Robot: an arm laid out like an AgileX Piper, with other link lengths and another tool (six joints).
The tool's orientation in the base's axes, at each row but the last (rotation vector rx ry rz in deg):
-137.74 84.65 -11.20
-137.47 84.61 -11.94
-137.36 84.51 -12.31
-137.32 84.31 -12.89
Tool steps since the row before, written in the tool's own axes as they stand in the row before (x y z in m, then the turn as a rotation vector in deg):
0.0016 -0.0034 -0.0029 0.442 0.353 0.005
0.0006 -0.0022 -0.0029 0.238 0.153 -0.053
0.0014 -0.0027 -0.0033 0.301 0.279 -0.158
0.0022 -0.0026 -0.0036 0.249 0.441 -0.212
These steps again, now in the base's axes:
0.0028 -0.0006 0.0038 -0.094 -0.539 -0.142
0.0013 -0.0002 0.0034 -0.035 -0.285 -0.012
0.0020 -0.0007 0.0040 -0.143 -0.414 0.041
0.0021 -0.0015 0.0042 -0.319 -0.446 0.037

